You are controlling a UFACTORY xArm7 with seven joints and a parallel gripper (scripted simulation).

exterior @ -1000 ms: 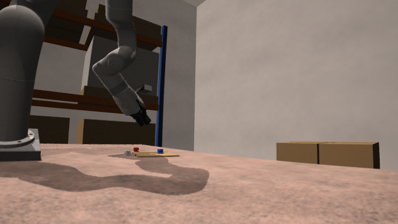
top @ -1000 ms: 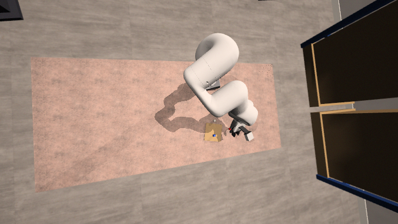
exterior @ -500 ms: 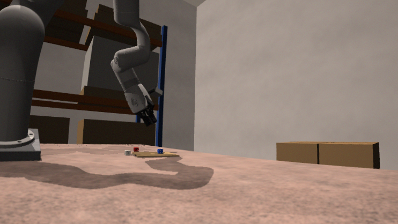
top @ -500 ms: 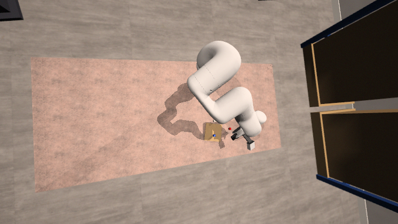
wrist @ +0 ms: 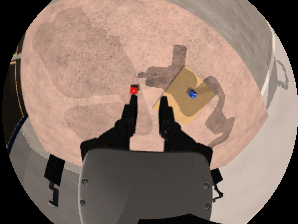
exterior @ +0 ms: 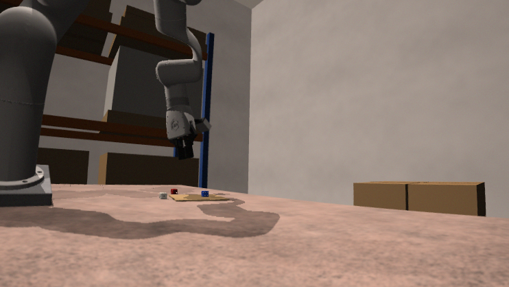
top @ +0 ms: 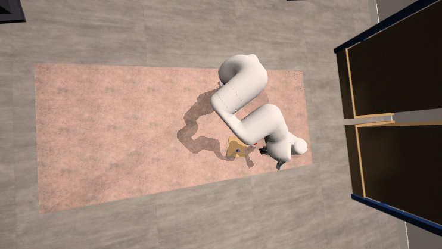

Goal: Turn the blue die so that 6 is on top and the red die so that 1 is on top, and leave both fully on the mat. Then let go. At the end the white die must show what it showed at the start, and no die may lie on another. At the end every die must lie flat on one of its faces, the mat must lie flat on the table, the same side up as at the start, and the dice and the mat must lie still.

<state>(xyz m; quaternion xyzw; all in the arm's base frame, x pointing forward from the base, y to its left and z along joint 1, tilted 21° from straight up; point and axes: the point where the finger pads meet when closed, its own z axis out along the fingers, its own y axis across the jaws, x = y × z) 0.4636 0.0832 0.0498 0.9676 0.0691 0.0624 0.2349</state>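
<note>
Right now the red die is 30 mm behind my hand, 20 mm to the left of it and 130 mm below it. Also, from my hand: tan mat 40 mm behind, 130 mm to the right, 130 mm below; blue die 20 mm behind, 130 mm to the right, 120 mm below; white die 130 mm behind, 100 mm to the right, 130 mm below.
</note>
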